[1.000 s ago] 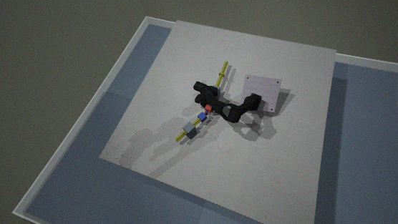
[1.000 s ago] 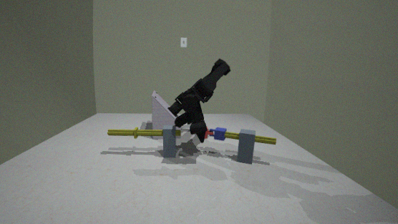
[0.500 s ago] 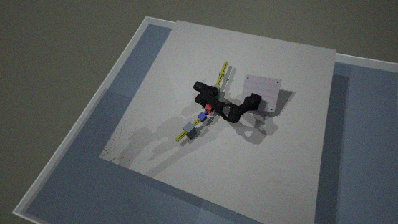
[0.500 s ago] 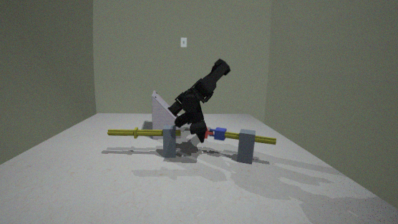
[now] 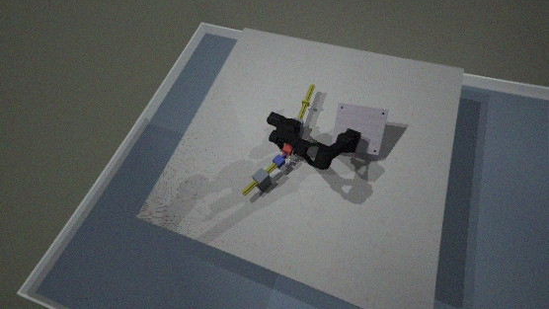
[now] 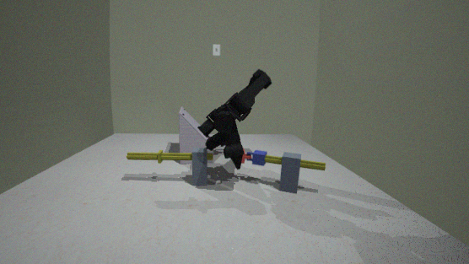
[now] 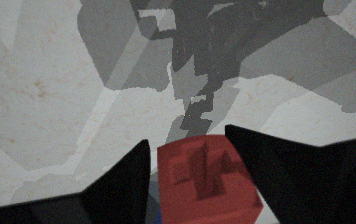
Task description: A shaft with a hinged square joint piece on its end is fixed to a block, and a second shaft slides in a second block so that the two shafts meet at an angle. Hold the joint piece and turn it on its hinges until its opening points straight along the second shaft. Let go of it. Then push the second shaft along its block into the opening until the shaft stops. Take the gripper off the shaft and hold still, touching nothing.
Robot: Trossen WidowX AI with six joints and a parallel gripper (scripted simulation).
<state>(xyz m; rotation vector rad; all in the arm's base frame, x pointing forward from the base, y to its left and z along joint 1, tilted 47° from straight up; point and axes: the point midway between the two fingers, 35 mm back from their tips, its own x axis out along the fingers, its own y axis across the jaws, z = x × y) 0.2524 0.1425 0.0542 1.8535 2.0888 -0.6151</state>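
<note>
My gripper tip is 40 mm below the red joint piece and 10 mm to the right of it.
</note>
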